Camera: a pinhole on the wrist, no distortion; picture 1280 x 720 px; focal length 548.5 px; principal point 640.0 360.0 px. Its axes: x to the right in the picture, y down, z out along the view. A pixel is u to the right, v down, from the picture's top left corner.
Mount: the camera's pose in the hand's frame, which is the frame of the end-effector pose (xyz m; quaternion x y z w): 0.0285 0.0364 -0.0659 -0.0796 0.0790 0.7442 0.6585
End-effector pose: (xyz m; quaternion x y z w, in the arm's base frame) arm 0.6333 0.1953 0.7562 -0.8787 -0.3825 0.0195 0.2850
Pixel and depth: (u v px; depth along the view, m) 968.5 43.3 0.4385
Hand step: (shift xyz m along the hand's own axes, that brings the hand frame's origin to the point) 0.2420 0.4185 0.2999
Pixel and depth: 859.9 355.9 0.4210
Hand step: 0.0053 0.2937 0.3069
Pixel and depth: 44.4 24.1 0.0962
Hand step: 0.0981 -0.0362 0.0504
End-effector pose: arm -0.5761 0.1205 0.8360 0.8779 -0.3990 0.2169 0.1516
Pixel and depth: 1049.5 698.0 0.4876
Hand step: -0.3205 0.4609 0.3323
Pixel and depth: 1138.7 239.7 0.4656
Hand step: 0.0723 0.5618 0.2925
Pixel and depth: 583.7 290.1 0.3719
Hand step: 0.0748 0.0879 0.3045
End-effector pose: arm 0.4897 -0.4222 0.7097 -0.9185 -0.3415 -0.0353 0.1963
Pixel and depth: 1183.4 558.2 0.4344
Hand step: -0.1853 0.5305 0.2638
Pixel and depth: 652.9 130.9 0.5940
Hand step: 0.2645 0.2119 0.5069
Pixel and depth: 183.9 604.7 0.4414
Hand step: -0.1293 -0.2442 0.4486
